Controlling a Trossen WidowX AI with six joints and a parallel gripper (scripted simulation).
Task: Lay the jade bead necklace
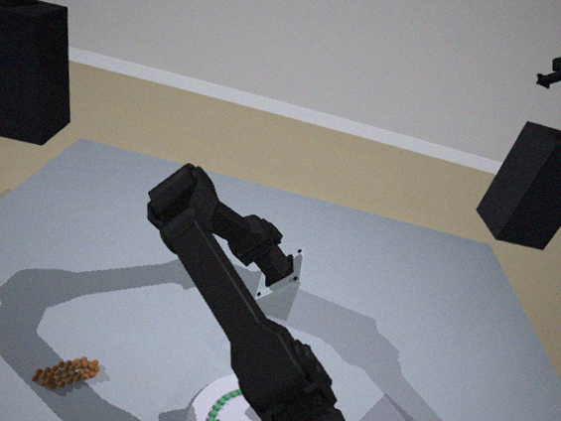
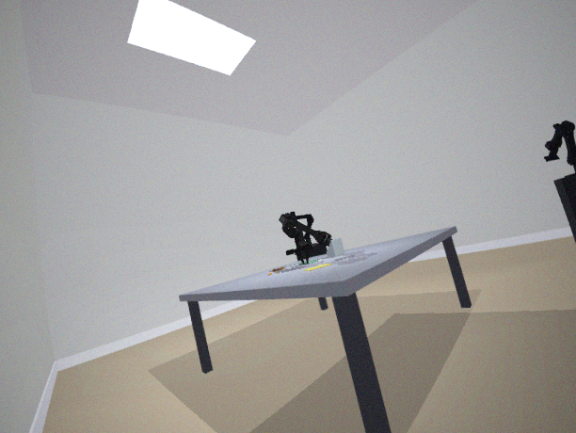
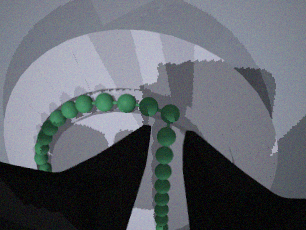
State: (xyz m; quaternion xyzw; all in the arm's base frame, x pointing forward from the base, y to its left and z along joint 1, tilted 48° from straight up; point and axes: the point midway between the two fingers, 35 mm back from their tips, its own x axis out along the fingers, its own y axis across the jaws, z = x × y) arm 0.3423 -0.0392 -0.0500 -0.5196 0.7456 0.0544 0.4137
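Right now my gripper tip is 40 mm past the round bead board, 30 mm to the left of it and 10 mm above it. Also, from my gripper tip: yellow strip: 150 mm ahead, 190 mm to the left, 10 mm below; then flat grey square: 90 mm behind, 200 mm to the left, 10 mm below.
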